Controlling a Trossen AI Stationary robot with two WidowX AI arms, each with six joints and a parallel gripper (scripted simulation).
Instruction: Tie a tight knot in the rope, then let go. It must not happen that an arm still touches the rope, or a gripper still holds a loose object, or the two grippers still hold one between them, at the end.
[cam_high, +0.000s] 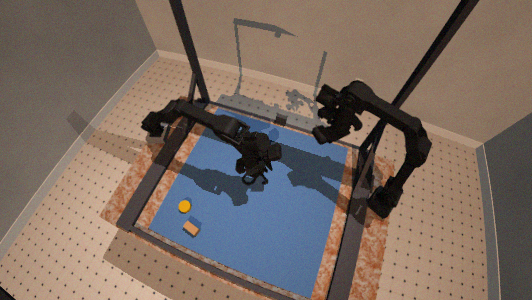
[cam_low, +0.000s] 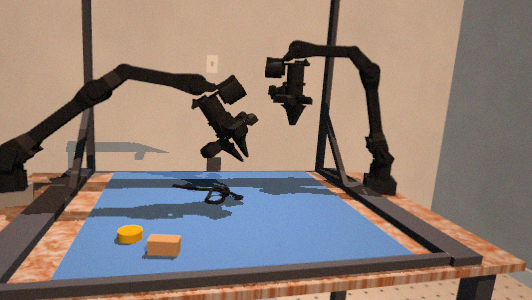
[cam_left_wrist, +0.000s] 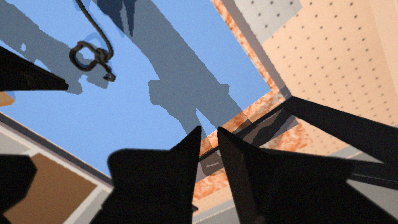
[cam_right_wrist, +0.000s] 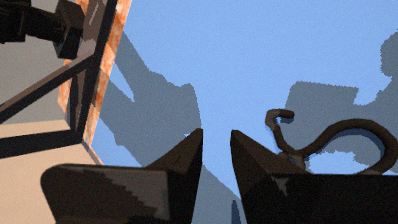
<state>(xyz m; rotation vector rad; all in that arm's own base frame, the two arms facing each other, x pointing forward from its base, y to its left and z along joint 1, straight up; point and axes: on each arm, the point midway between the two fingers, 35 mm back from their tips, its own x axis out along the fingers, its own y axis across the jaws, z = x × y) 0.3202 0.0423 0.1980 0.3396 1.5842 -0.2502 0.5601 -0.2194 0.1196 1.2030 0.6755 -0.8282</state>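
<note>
Now: left hand 25 cm to the left of the blue mat, 24 cm above it and 20 cm short of it. Also, from my left hand: yellow disc: 50 cm to the right, 39 cm ahead, 23 cm below; then orange block: 46 cm ahead, 43 cm to the right, 22 cm below.
</note>
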